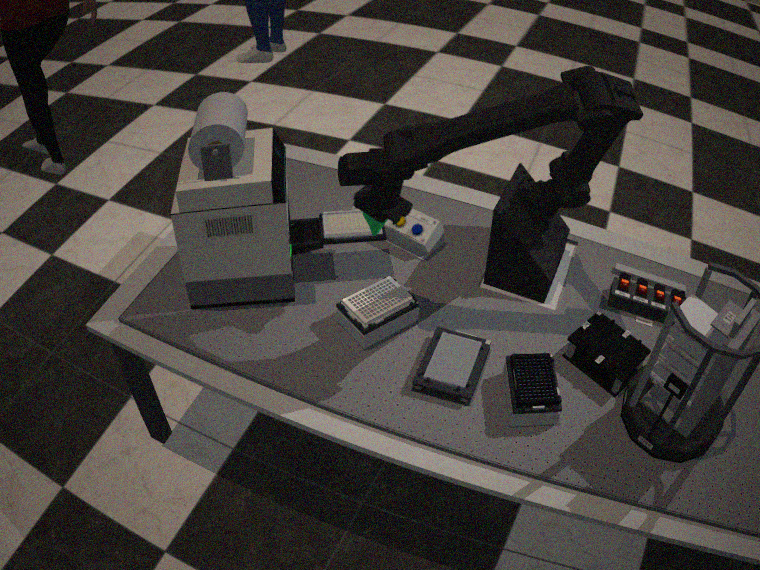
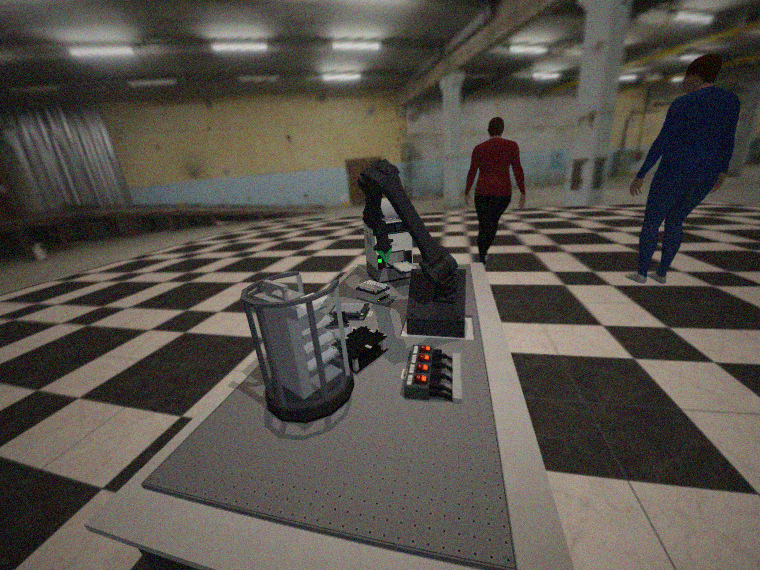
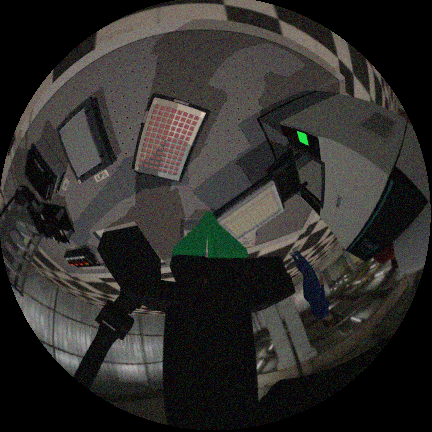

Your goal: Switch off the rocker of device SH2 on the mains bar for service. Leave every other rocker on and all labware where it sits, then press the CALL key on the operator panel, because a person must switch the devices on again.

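Where they show: gripper, between the fingertips: (image 1: pixel 375 233) (image 2: pixel 386 261) (image 3: pixel 207 215); arm's base, origin of its link: (image 1: pixel 533 204) (image 2: pixel 445 287).
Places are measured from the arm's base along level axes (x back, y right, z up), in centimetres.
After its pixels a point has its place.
Note:
The mains bar (image 1: pixel 638 304) @(x -6.9, y -32.7, z -11.6 cm) (image 2: pixel 417 388) @(x -2.0, y -45.5, z -11.2 cm) (image 3: pixel 80 260) @(x -4.0, y -31.5, z -10.5 cm) has several rockers glowing orange; their labels are too small to read, so I cannot tell which is SH2. The operator panel (image 1: pixel 429 244) @(x -13.6, y 20.4, z -11.3 cm) stands behind the table's middle, with a blue key (image 1: pixel 417 228) @(x -13.4, y 23.8, z -8.0 cm) and a yellow key (image 1: pixel 400 220) @(x -12.6, y 28.7, z -8.0 cm) showing. The rest of its face is hidden behind my gripper, and I cannot make out the CALL key. My gripper (image 1: pixel 375 224) @(x -31.5, y 25.1, z 2.5 cm) (image 2: pixel 383 254) @(x -31.5, y 25.1, z 2.5 cm) (image 3: pixel 207 215) @(x -31.5, y 25.1, z 2.5 cm) is shut and empty, with green fingers pointing down near the panel's left end, by the right end of a pale plate (image 1: pixel 348 225) @(x -26.9, y 34.3, z -2.0 cm) (image 3: pixel 252 211) @(x -26.1, y 34.3, z -2.4 cm).
The grey instrument (image 1: pixel 236 245) @(x -48.6, y 48.7, z 2.4 cm) (image 3: pixel 350 160) @(x -40.7, y 40.5, z 7.1 cm) stands left of the pale plate. A gridded plate (image 1: pixel 377 300) @(x -38.6, y 20.5, z -8.4 cm) (image 3: pixel 170 140) @(x -38.2, y 21.3, z -8.8 cm), a flat grey plate (image 1: pixel 454 358) @(x -42.8, y 0.6, z -11.5 cm), a black rack (image 1: pixel 532 380) @(x -43.1, y -16.5, z -8.8 cm), a black device (image 1: pixel 607 349) @(x -27.4, y -28.9, z -9.0 cm) and a round cage rack (image 2: pixel 300 409) @(x -28.9, y -60.1, z -11.0 cm) stand on the table. Two people are beyond it.

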